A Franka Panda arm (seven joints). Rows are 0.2 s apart.
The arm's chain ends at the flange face. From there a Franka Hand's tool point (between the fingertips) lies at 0.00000 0.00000 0.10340 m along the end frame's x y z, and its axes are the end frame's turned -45 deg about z.
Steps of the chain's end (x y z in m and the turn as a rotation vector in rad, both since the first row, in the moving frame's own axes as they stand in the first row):
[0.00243 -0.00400 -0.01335 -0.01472 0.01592 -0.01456]
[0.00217 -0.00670 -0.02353 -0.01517 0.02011 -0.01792]
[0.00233 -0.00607 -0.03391 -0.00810 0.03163 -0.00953]
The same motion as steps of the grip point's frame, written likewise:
[0.00465 0.00113 -0.01337 -0.02167 0.00085 -0.01456]
[0.00666 -0.00063 -0.02356 -0.02495 0.00349 -0.01792]
[0.00767 0.00025 -0.03397 -0.02809 0.01664 -0.00953]

